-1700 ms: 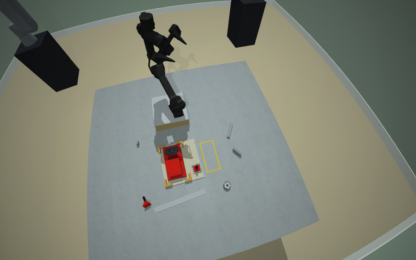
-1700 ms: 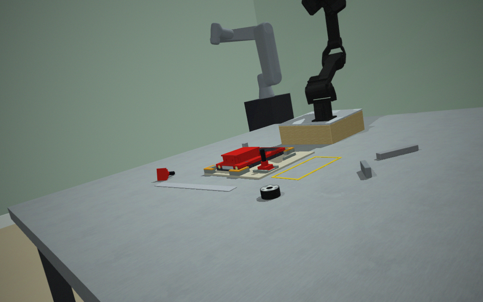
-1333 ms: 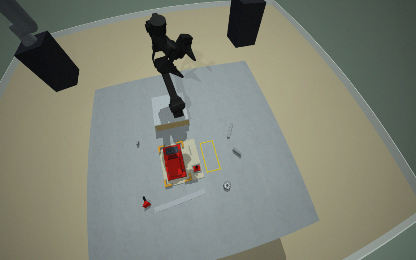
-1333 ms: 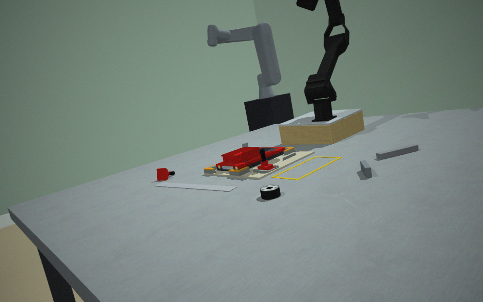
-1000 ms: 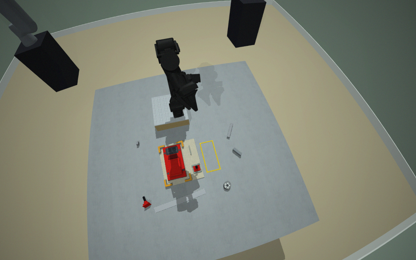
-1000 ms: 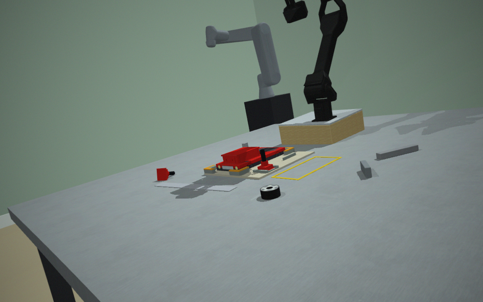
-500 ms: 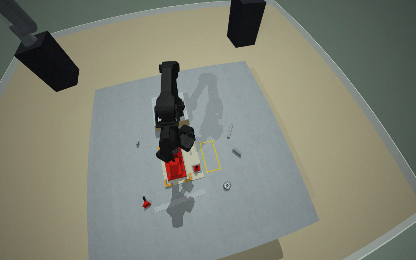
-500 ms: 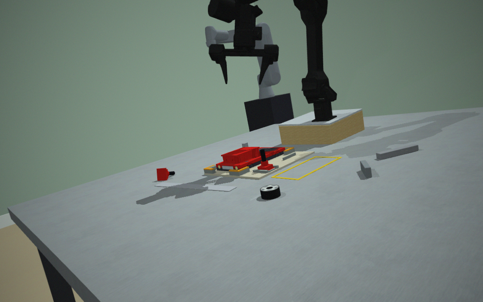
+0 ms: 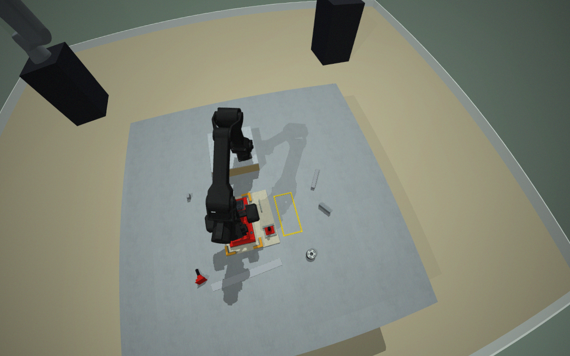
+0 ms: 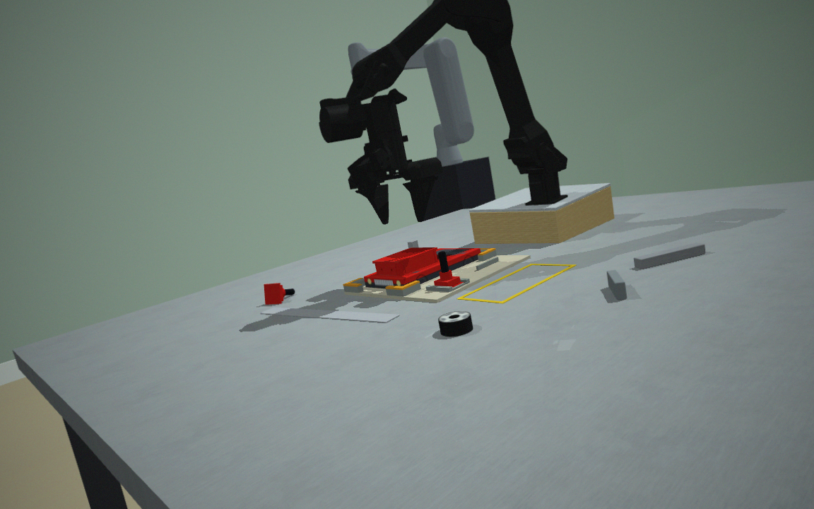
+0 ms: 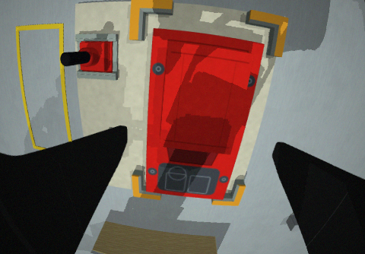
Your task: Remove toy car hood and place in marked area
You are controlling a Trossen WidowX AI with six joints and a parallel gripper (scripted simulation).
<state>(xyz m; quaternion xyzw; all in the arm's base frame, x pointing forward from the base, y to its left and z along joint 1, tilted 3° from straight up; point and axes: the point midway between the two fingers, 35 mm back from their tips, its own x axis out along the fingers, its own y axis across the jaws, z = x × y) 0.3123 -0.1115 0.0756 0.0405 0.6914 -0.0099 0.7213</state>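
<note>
Right now my gripper tip is 10 mm short of the red hood and 60 mm above it. Also, from my gripper tip: thin grey strip 190 mm ahead, 30 mm to the right, 100 mm below; black wheel 200 mm ahead, 240 mm to the left, 100 mm below.
</note>
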